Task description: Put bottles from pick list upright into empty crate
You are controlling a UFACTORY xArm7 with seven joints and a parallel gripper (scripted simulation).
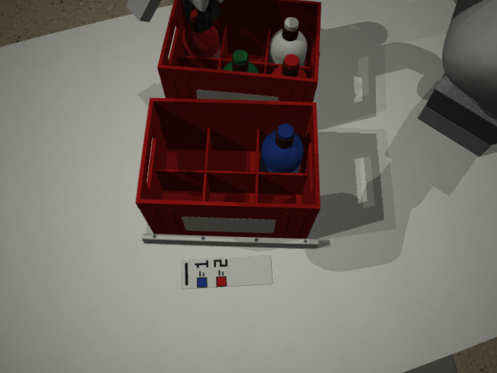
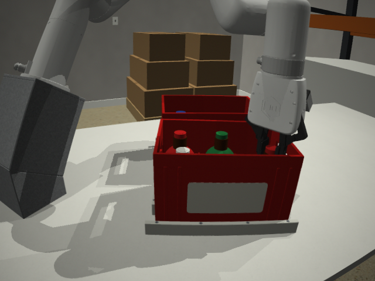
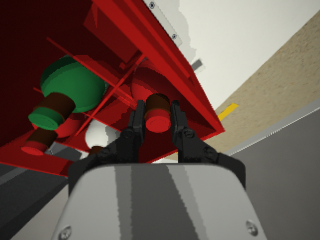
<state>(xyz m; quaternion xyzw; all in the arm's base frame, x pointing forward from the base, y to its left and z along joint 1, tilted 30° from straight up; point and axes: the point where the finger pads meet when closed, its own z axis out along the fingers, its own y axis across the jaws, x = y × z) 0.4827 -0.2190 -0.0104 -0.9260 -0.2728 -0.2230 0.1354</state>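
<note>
My hand is 7 cm above the red bottle. Round my hand: green bottle 10 cm to the left, 8 cm below, 7 cm behind; then white bottle 17 cm behind, 8 cm below, 2 cm to the left; then blue bottle 25 cm to the left, 14 cm behind, 8 cm below.
</note>
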